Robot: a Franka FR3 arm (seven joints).
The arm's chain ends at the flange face. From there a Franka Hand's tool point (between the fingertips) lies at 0.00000 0.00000 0.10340 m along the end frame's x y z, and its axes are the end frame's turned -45 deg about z.
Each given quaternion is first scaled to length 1.
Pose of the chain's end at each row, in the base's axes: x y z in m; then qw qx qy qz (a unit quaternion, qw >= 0):
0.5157 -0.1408 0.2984 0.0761 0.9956 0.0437 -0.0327
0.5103 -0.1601 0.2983 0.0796 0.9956 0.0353 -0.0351
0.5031 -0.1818 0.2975 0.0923 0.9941 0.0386 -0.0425
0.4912 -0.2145 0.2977 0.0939 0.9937 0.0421 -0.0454
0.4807 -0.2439 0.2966 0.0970 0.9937 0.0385 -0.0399
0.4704 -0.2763 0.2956 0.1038 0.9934 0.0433 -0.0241
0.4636 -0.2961 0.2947 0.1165 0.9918 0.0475 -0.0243
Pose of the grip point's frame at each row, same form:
0.5097 -0.1568 0.1964 0.0578 0.9031 0.4214 -0.0593
0.5037 -0.1767 0.1965 0.0601 0.9063 0.4136 -0.0629
0.4951 -0.2011 0.1962 0.0690 0.9036 0.4161 -0.0746
0.4827 -0.2342 0.1965 0.0694 0.9019 0.4191 -0.0779
0.4733 -0.2642 0.1955 0.0744 0.9034 0.4159 -0.0740
0.4664 -0.2978 0.1945 0.0867 0.9012 0.4201 -0.0620
0.4598 -0.3202 0.1942 0.0983 0.8981 0.4234 -0.0670

